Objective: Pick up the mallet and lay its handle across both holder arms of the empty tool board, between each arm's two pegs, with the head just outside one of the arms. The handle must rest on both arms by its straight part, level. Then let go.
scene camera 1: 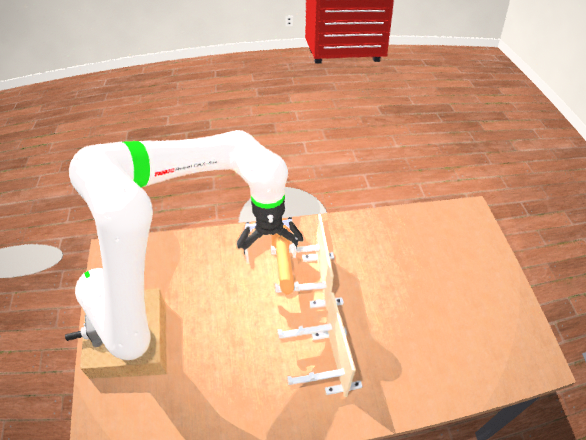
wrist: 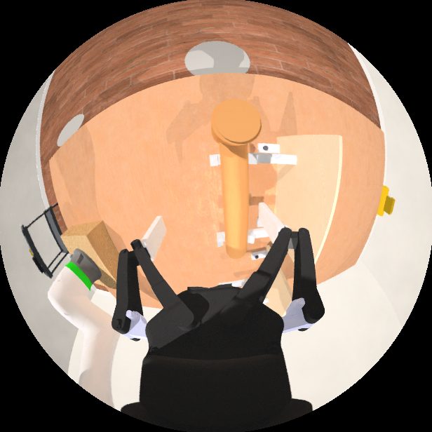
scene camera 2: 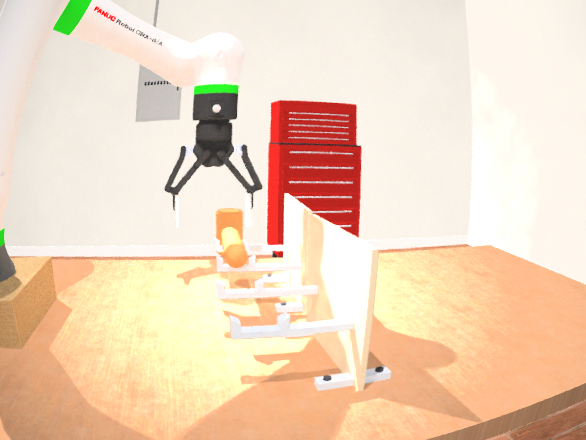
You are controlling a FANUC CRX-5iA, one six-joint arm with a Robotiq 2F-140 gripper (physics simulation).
Note:
I see my gripper (scene camera 2: 212,225), an orange mallet (scene camera 2: 229,222), a tool board (scene camera 2: 295,247) and a tool board (scene camera 2: 342,272).
The orange mallet also shows in scene camera 1 (scene camera 1: 281,244) and in the wrist view (wrist: 234,123). My gripper is seen too in scene camera 1 (scene camera 1: 270,257) and in the wrist view (wrist: 210,217).

